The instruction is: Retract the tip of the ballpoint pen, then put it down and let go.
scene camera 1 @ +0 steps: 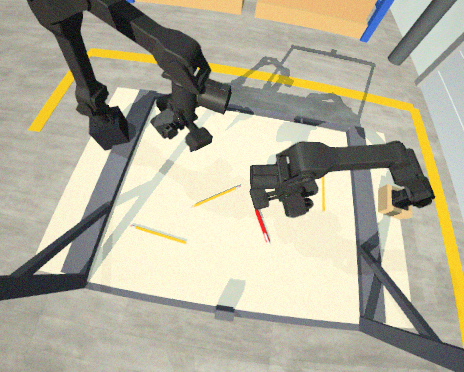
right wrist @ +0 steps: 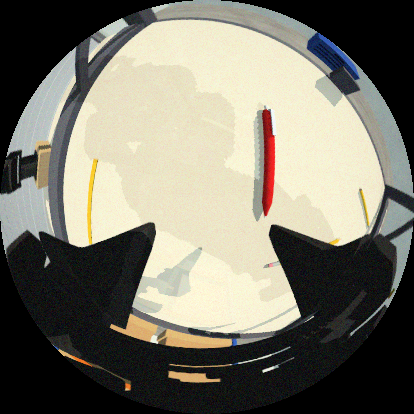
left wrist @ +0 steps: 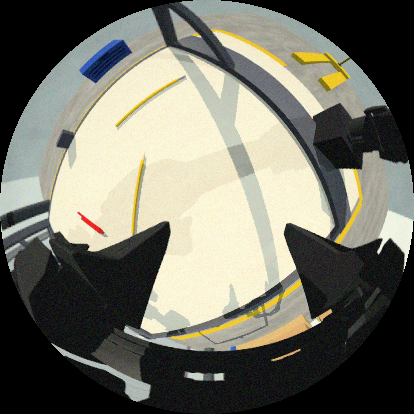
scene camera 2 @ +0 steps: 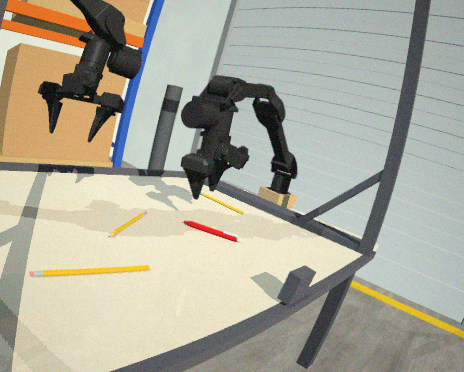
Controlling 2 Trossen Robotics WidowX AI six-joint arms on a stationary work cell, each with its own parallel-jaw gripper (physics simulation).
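Pixels of known places: left gripper, fingertip midpoint: [scene camera 1: 183, 140] [left wrist: 230, 228] [scene camera 2: 69, 137]; right gripper, fingertip midpoint: [scene camera 1: 277, 200] [right wrist: 214, 230] [scene camera 2: 203, 195]; left arm's base, link origin: [scene camera 1: 103, 119] [left wrist: 353, 134]; right arm's base, link origin: [scene camera 1: 399, 200] [right wrist: 35, 164] [scene camera 2: 278, 191].
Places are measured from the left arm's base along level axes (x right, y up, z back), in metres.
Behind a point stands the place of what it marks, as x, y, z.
A red ballpoint pen [scene camera 1: 262, 226] @[0.472, -0.095, -0.434] [scene camera 2: 211, 231] @[0.469, -0.099, -0.429] [left wrist: 91, 223] @[0.448, -0.098, -0.430] [right wrist: 269, 160] @[0.465, -0.094, -0.437] lies flat on the pale table top [scene camera 1: 300, 280] @[0.664, -0.106, -0.499] [scene camera 2: 200, 300] @[0.555, -0.106, -0.161]. A white clip and a small pale button show at its far end in the right wrist view; its pointed red end faces the right gripper, and the writing tip is too small to judge. My right gripper [scene camera 2: 205, 193] @[0.411, -0.043, -0.495] [right wrist: 214, 230] @[0.411, -0.043, -0.495] is open and empty, pointing down above the table near the pen's pointed end. My left gripper [scene camera 2: 71, 136] @[0.184, 0.042, -0.248] [left wrist: 230, 228] @[0.184, 0.042, -0.248] is open and empty, high above the table and away from the pen.
Three yellow pencils lie around the pen: one pencil [scene camera 1: 217, 195] @[0.329, -0.099, -0.319] [scene camera 2: 127, 224] @[0.335, -0.101, -0.300], a second pencil [scene camera 1: 160, 234] @[0.412, -0.099, -0.112] [scene camera 2: 90, 271] @[0.408, -0.101, -0.097] and a third pencil [scene camera 1: 323, 194] @[0.422, -0.101, -0.693] [scene camera 2: 222, 204] @[0.404, -0.104, -0.699], partly beneath the right arm in scene camera 1. A dark block [scene camera 1: 224, 312] @[0.668, -0.049, -0.250] [scene camera 2: 296, 285] @[0.673, -0.064, -0.222] sits on the table's edge.
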